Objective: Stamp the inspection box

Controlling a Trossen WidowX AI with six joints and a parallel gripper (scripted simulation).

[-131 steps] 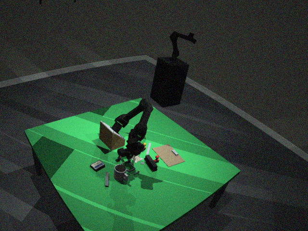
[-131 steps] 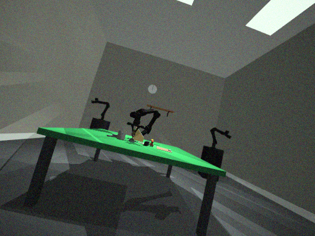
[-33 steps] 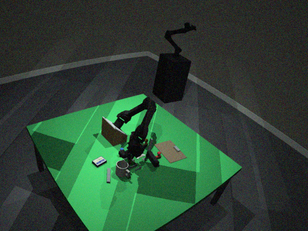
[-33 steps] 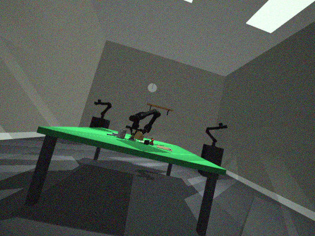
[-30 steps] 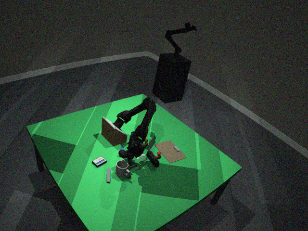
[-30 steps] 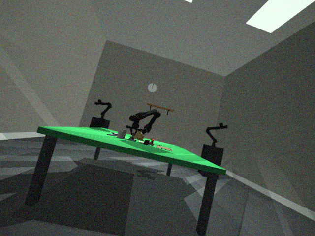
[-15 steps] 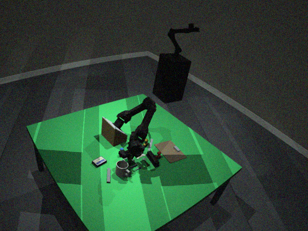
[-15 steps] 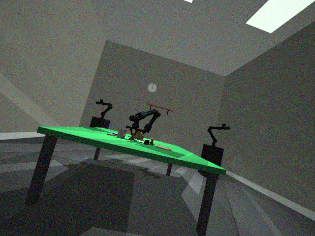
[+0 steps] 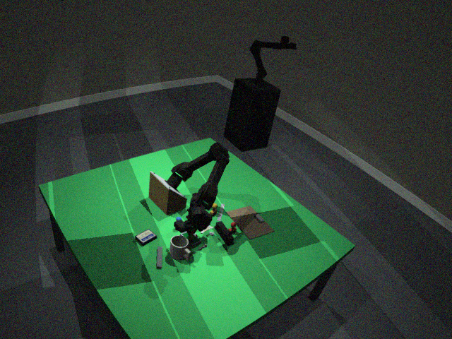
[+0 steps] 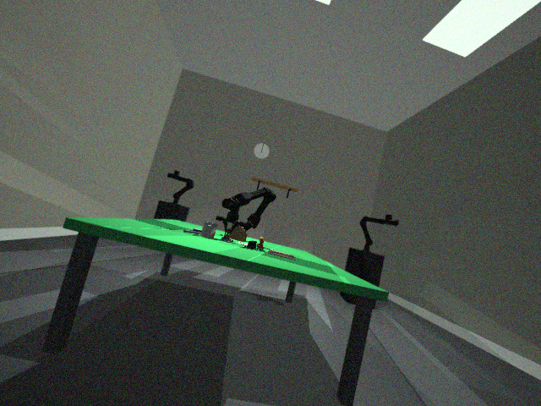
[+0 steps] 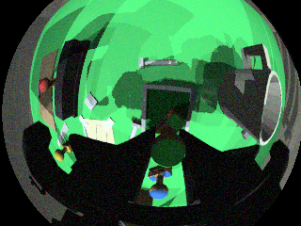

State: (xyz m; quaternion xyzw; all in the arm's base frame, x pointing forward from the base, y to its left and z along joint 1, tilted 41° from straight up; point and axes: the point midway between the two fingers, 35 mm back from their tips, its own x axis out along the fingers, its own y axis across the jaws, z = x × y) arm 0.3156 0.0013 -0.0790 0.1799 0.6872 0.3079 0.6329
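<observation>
Right now my gripper tip is 3 cm above the green ink pad. Round my gripper tip: grey mug: 8 cm ahead, 10 cm to the right; blue-knobbed stamp: 10 cm behind, 2 cm to the right, 2 cm below; white card: 8 cm behind, 10 cm to the left, 4 cm below.
</observation>
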